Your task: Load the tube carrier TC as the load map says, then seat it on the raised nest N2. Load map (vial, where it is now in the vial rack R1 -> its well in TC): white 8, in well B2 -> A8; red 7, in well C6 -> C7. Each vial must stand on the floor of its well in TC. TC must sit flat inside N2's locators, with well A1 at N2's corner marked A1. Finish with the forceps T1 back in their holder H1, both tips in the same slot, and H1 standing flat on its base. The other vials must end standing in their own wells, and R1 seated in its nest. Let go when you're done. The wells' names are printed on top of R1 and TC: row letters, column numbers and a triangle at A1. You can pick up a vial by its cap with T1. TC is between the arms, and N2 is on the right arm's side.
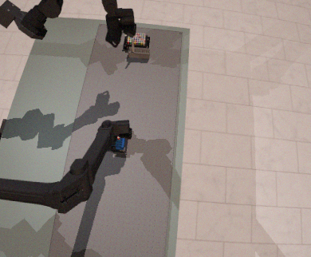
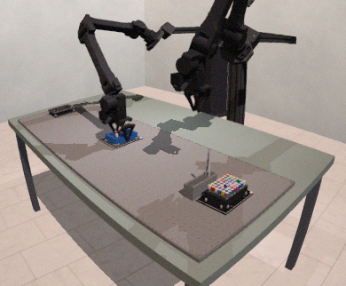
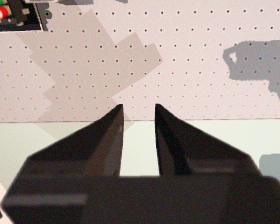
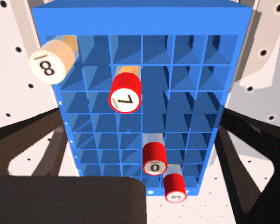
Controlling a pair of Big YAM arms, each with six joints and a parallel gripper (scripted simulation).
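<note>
Now: the tube carrier right at my right hand. Also, from my right hand: holder: 56 cm to the left, 1 cm below, 1 cm behind; then raised nest: 67 cm to the right, 12 cm ahead.
</note>
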